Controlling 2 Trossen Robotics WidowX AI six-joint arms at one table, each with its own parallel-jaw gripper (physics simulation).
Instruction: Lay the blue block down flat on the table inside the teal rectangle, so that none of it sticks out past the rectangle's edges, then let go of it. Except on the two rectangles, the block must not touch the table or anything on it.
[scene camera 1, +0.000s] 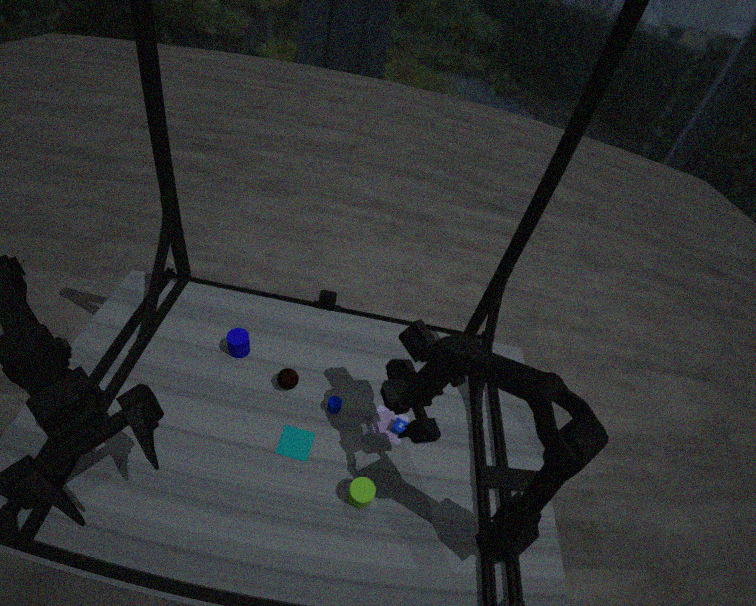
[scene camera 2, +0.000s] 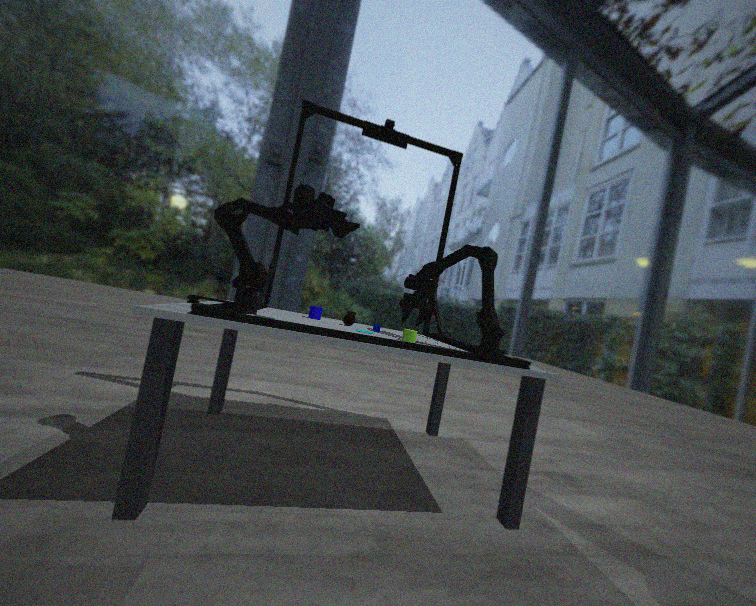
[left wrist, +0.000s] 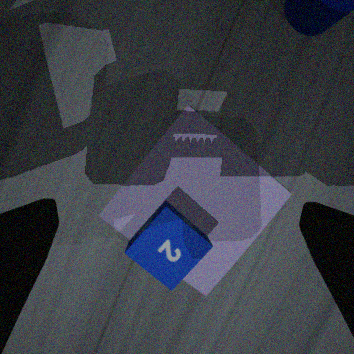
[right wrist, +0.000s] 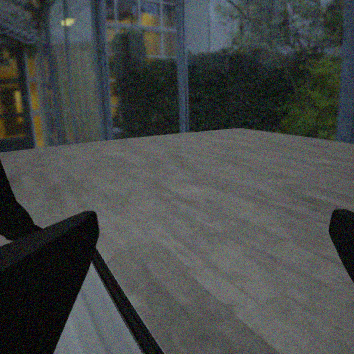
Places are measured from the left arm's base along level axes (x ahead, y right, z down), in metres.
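Where they show: left gripper, between the fingertips: (scene camera 1: 393, 418) (scene camera 2: 409, 324) (left wrist: 181, 212); right gripper, between the fingertips: (scene camera 1: 121, 495) (scene camera 2: 353, 220) (right wrist: 214, 222); left arm's base, origin of its link: (scene camera 1: 497, 545) (scene camera 2: 488, 352); right arm's base, origin of its link: (scene camera 2: 243, 306).
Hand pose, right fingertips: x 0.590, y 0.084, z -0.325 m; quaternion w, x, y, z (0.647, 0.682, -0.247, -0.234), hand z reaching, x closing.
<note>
Things, the pixels of their top centre, and the offset from my right fingertips. "*": a spot on its surface instead.
- blue block, centre of its top: (left wrist: 168, 249) (scene camera 1: 400, 425) dx -0.454, dy +0.210, dz +0.325 m
- lavender rectangle, a spot on its surface: (left wrist: 270, 195) (scene camera 1: 381, 408) * dx -0.423, dy +0.267, dz +0.343 m
- teal rectangle, a spot on its surface: (scene camera 1: 295, 443) (scene camera 2: 364, 331) * dx -0.214, dy +0.199, dz +0.343 m
- lime cylinder, centre of its top: (scene camera 1: 362, 489) (scene camera 2: 410, 330) dx -0.334, dy +0.069, dz +0.300 m
- small blue cylinder, centre of its top: (scene camera 1: 335, 401) (scene camera 2: 377, 324) dx -0.309, dy +0.279, dz +0.313 m
- dark brown ball, centre of its top: (scene camera 1: 288, 372) (scene camera 2: 349, 314) dx -0.206, dy +0.352, dz +0.294 m
- larger blue cylinder, centre of its top: (scene camera 1: 237, 336) (scene camera 2: 316, 306) dx -0.087, dy +0.462, dz +0.290 m
The blue block (scene camera 1: 399, 425) (left wrist: 169, 247), marked with a 2, lies on the lavender rectangle (scene camera 1: 388, 416) (left wrist: 270, 195). In the left wrist view it covers part of the rectangle's lower left edge. The teal rectangle (scene camera 1: 295, 443) (scene camera 2: 364, 331) lies bare on the table, to the left of the block in scene camera 1. My left gripper (scene camera 1: 395, 418) (left wrist: 181, 212) is open and empty above the block, fingers wide on either side of it in the left wrist view. My right gripper (scene camera 1: 119, 495) (scene camera 2: 350, 229) (right wrist: 214, 222) is open and empty, raised high at the left.
A lime cylinder (scene camera 1: 362, 492) (scene camera 2: 409, 335) stands below right of the teal rectangle in scene camera 1. A small blue cylinder (scene camera 1: 334, 404) (scene camera 2: 376, 328) stands between the two rectangles. A dark brown ball (scene camera 1: 287, 378) (scene camera 2: 349, 318) and a larger blue cylinder (scene camera 1: 238, 343) (scene camera 2: 314, 312) are farther back.
</note>
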